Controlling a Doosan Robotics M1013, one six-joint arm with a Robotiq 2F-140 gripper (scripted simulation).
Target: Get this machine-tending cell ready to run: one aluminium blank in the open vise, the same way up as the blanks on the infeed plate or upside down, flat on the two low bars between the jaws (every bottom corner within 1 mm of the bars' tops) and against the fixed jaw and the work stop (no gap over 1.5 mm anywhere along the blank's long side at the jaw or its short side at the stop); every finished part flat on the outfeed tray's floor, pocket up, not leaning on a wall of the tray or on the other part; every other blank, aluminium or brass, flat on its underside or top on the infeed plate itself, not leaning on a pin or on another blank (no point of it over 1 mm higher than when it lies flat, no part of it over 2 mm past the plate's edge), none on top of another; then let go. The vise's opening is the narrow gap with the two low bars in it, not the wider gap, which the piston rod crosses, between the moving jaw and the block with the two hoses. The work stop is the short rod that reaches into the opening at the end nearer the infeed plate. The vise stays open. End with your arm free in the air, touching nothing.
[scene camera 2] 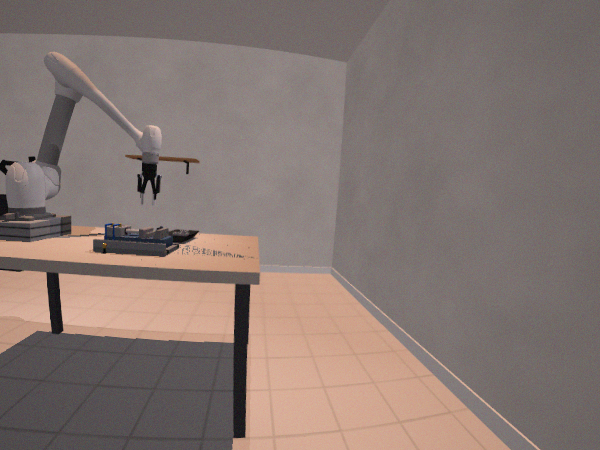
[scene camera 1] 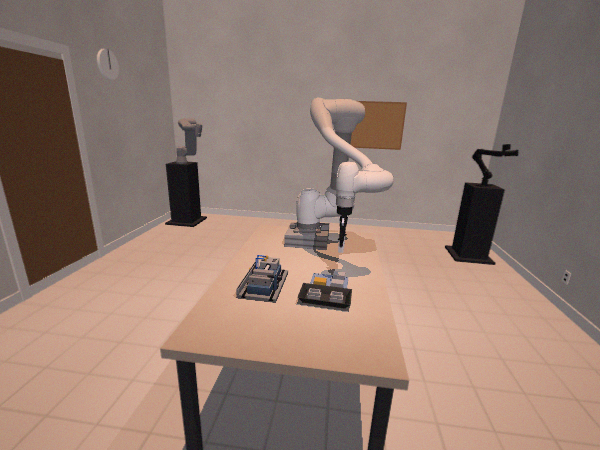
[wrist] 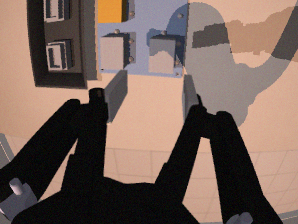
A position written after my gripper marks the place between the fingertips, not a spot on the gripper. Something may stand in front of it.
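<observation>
Grey aluminium blank [wrist: 162, 49] in sight, my gripper [wrist: 154, 83] too.
</observation>
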